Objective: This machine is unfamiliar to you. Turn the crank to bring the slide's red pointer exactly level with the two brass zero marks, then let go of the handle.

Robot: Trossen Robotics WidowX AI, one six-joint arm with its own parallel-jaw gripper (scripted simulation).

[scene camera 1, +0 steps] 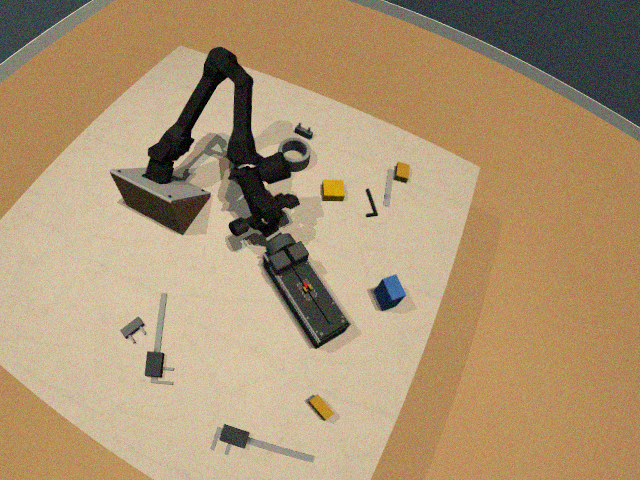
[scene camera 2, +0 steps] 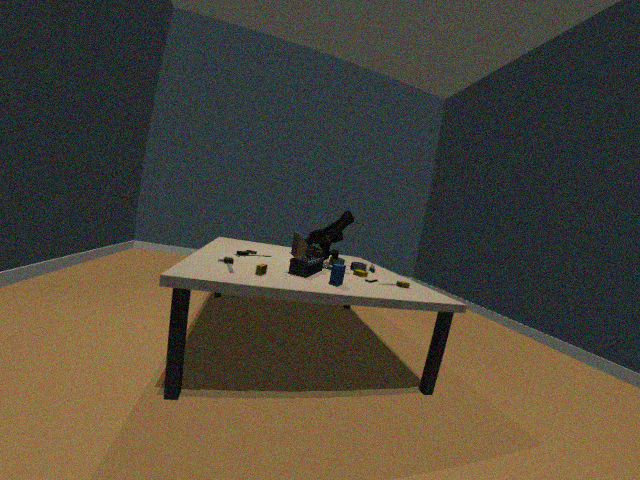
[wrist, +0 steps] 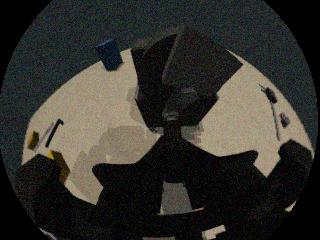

Path:
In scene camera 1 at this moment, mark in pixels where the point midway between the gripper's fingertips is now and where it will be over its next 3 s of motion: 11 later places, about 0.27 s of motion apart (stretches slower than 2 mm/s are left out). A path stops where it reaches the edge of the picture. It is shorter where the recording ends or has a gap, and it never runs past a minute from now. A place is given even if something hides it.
My gripper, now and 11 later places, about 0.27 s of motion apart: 275,242; 272,245; 272,245; 272,245; 272,245; 271,245; 271,245; 271,245; 270,246; 270,246; 269,246; 267,246

